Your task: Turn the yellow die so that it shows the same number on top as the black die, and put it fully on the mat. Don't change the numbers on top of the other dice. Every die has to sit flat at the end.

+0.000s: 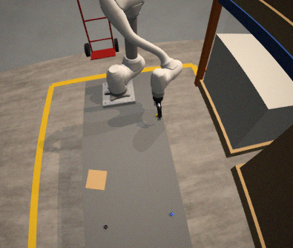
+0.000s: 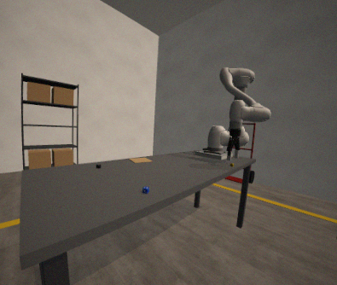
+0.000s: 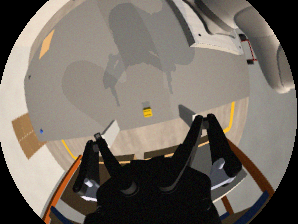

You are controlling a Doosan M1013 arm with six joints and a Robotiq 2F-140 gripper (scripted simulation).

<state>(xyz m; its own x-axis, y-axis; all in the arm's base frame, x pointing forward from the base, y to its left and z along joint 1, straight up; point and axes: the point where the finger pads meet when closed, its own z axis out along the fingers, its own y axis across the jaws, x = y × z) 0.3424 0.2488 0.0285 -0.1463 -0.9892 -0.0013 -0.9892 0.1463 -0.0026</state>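
Right now the yellow die is 5 cm below my hand. From my hand the other things lie so: blue die (76 cm ahead, 16 cm to the right, 5 cm below); tan mat (59 cm to the right, 38 cm ahead, 6 cm below); black die (72 cm ahead, 59 cm to the right, 5 cm below).
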